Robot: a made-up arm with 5 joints.
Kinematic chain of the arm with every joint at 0, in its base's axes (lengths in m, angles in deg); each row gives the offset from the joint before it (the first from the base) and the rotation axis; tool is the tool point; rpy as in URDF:
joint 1: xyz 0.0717 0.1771 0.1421 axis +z
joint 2: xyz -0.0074 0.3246 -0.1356 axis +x
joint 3: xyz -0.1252 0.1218 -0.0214 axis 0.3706 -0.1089 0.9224
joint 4: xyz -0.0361 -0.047 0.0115 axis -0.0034 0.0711 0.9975
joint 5: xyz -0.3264 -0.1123 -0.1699 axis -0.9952 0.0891 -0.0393
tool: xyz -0.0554 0.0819 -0.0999 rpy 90 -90 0
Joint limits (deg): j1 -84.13..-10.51 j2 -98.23..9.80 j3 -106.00..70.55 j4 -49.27..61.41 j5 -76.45..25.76
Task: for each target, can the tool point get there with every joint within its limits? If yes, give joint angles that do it. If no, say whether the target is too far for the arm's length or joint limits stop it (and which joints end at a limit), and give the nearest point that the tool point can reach.
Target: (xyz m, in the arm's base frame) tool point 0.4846 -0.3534 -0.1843
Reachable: no: joint limits stop it (at a limit: joint 1, joint 2, joint 3, joint 4, joint 5) | nearest point 0.4247 0.0592 -0.4305 | short by 0.484 m
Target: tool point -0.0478 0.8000 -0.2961
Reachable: yes | joints -39.51 -38.39 16.29 -38.24 -53.66
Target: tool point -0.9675 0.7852 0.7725
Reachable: no: too far | nearest point -0.4275 0.4692 0.2089 | short by 0.842 m
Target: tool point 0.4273 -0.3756 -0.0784
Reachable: no: joint limits stop it (at a limit: joint 3, joint 4, joint 5) | nearest point 0.1737 0.0186 -0.0457 | short by 0.470 m
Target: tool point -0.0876 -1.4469 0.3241
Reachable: no: too far | nearest point 0.0539 -0.0042 0.1180 | short by 1.464 m
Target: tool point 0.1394 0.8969 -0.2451
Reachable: yes | joints -63.17 -38.62 -59.97 34.34 -7.62
